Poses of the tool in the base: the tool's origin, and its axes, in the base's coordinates. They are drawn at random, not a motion.
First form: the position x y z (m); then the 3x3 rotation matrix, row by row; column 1 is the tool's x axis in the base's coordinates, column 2 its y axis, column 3 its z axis. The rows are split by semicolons.
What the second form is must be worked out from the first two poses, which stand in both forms.
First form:
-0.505 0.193 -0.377; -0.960 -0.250 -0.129; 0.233 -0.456 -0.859; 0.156 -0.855 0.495
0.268 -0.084 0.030; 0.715 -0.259 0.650; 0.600 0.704 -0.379; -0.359 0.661 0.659
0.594 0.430 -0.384; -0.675 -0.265 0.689; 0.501 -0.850 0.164; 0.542 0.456 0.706
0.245 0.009 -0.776; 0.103 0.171 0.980; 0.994 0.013 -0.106; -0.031 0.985 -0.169
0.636 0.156 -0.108; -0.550 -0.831 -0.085; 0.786 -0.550 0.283; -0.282 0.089 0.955
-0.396 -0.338 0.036; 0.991 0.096 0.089; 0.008 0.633 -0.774; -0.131 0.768 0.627
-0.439 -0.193 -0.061; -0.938 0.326 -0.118; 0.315 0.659 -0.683; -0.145 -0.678 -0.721
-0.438 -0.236 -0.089; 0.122 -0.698 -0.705; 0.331 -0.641 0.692; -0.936 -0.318 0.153
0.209 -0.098 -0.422; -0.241 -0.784 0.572; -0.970 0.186 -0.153; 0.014 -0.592 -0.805
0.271 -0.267 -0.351; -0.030 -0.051 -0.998; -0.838 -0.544 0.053; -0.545 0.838 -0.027
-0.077 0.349 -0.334; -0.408 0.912 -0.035; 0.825 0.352 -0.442; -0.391 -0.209 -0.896
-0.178 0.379 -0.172; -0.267 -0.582 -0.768; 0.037 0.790 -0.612; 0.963 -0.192 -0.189
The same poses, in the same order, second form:
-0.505 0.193 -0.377 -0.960 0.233 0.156 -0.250 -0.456 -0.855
0.268 -0.084 0.030 0.715 0.600 -0.359 -0.259 0.704 0.661
0.594 0.430 -0.384 -0.675 0.501 0.542 -0.265 -0.850 0.456
0.245 0.009 -0.776 0.103 0.994 -0.031 0.171 0.013 0.985
0.636 0.156 -0.108 -0.550 0.786 -0.282 -0.831 -0.550 0.089
-0.396 -0.338 0.036 0.991 0.008 -0.131 0.096 0.633 0.768
-0.439 -0.193 -0.061 -0.938 0.315 -0.145 0.326 0.659 -0.678
-0.438 -0.236 -0.089 0.122 0.331 -0.936 -0.698 -0.641 -0.318
0.209 -0.098 -0.422 -0.241 -0.970 0.014 -0.784 0.186 -0.592
0.271 -0.267 -0.351 -0.030 -0.838 -0.545 -0.051 -0.544 0.838
-0.077 0.349 -0.334 -0.408 0.825 -0.391 0.912 0.352 -0.209
-0.178 0.379 -0.172 -0.267 0.037 0.963 -0.582 0.790 -0.192

